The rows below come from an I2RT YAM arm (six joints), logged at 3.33 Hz.
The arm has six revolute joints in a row. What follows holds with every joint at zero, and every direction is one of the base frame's. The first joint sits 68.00 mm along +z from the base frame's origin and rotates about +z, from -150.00 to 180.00 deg. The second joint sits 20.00 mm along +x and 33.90 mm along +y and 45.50 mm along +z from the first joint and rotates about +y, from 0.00 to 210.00 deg. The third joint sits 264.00 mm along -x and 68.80 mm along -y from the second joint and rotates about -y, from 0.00 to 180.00 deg. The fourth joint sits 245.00 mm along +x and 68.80 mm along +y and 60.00 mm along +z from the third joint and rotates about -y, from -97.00 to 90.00 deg. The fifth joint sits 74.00 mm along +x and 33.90 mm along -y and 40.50 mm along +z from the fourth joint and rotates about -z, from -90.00 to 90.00 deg. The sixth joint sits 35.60 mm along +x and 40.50 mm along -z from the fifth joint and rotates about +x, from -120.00 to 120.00 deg. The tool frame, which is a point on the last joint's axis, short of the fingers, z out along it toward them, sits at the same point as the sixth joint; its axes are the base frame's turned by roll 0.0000, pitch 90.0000 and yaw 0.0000 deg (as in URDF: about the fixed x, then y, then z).
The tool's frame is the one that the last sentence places.
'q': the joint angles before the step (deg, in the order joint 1, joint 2, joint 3, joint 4, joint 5, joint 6). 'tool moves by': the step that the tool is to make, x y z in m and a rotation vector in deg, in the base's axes. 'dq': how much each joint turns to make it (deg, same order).
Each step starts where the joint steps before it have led.
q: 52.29, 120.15, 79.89, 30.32, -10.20, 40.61
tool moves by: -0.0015, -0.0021, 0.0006, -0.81, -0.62, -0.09
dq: 0.01, -0.62, -0.62, -0.43, 0.27, -0.97
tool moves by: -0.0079, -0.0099, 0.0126, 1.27, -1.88, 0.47
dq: 0.00, -3.43, -3.06, 1.65, -0.35, -0.79
